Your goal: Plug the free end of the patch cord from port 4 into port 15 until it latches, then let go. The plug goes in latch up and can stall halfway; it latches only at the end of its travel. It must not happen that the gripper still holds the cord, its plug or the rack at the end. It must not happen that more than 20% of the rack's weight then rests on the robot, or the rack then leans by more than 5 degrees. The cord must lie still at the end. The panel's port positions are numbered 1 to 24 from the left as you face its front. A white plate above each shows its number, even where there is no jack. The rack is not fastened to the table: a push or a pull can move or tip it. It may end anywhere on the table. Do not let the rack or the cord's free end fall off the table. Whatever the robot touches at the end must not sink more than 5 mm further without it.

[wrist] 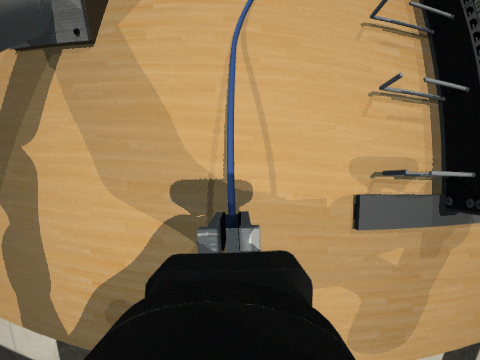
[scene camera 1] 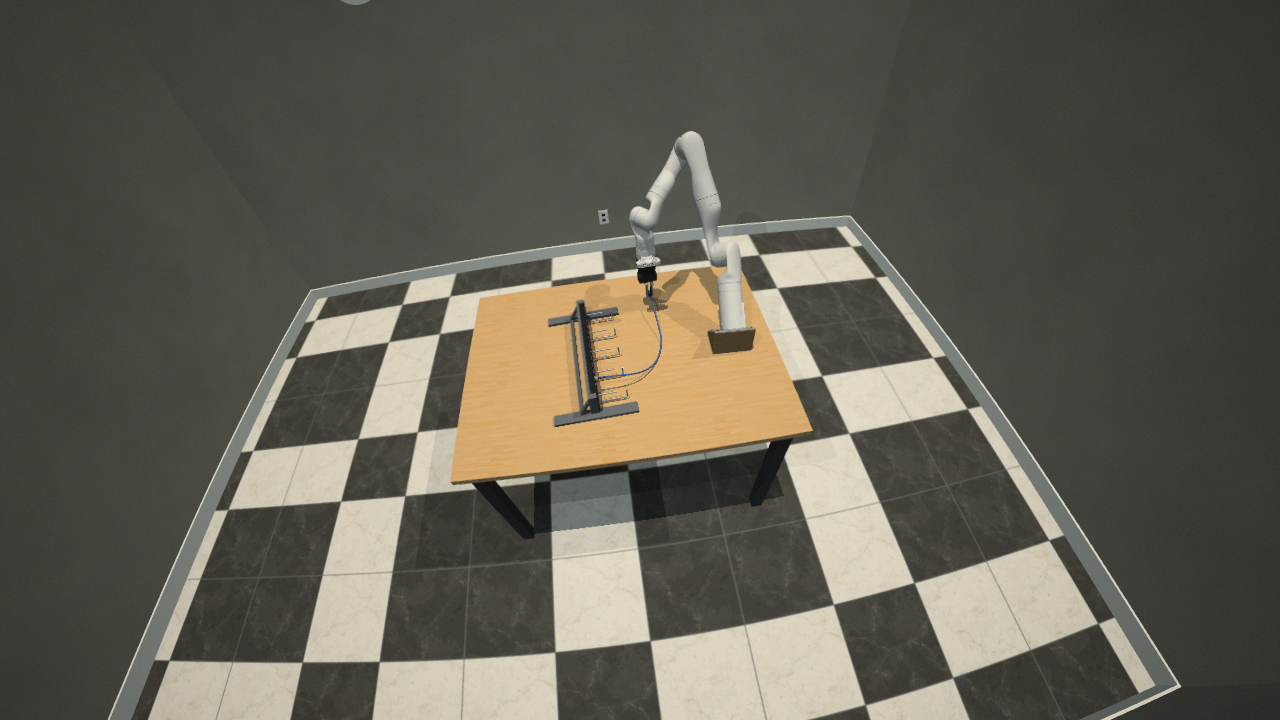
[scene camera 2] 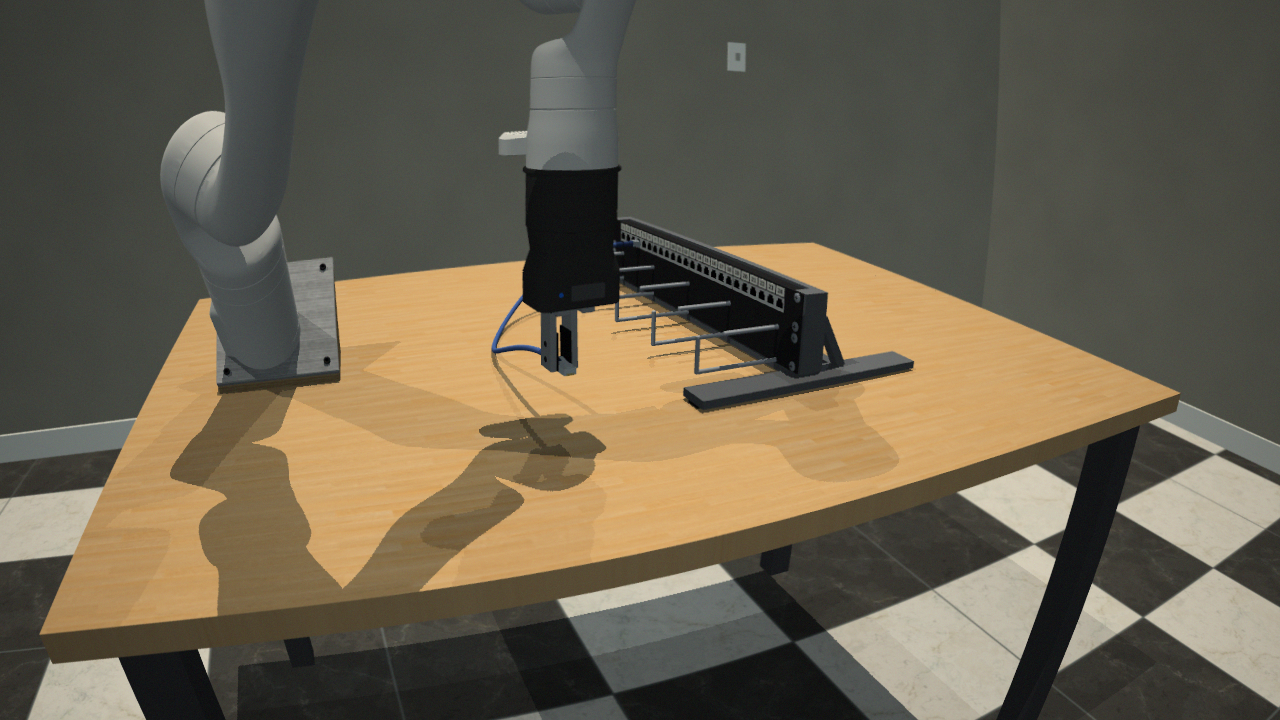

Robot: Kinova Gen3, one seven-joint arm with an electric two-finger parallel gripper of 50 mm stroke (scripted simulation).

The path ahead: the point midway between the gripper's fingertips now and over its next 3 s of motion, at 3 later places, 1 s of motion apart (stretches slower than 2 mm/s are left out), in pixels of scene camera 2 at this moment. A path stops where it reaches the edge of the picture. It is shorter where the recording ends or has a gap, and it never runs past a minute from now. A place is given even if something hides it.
My gripper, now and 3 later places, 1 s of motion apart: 559,366; 562,362; 568,353; 579,339
